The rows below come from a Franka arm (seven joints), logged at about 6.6 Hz.
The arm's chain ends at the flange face. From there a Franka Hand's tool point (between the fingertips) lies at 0.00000 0.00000 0.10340 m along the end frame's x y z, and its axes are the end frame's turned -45 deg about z.
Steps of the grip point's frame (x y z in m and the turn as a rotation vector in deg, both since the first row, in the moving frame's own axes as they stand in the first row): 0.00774 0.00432 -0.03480 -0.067 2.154 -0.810; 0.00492 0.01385 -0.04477 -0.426 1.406 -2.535; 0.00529 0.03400 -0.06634 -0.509 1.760 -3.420; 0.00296 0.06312 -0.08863 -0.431 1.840 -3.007; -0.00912 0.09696 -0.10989 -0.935 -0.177 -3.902; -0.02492 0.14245 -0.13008 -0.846 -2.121 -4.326; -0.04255 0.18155 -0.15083 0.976 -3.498 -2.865; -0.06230 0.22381 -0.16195 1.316 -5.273 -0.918; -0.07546 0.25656 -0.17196 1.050 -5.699 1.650
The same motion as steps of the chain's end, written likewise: 0.00571 0.00026 -0.03473 1.476 1.570 -0.810; 0.01096 0.00762 -0.04474 0.693 1.295 -2.535; 0.02494 0.02198 -0.06629 0.885 1.604 -3.420; 0.04388 0.04441 -0.08857 0.996 1.606 -3.007; 0.06110 0.07362 -0.10988 -0.786 0.536 -3.902; 0.08459 0.11451 -0.13000 -2.098 -0.902 -4.326; 0.10391 0.15511 -0.15062 -1.783 -3.164 -2.865; 0.12256 0.19720 -0.16149 -2.798 -4.659 -0.918; 0.13674 0.22898 -0.17143 -3.287 -4.772 1.650
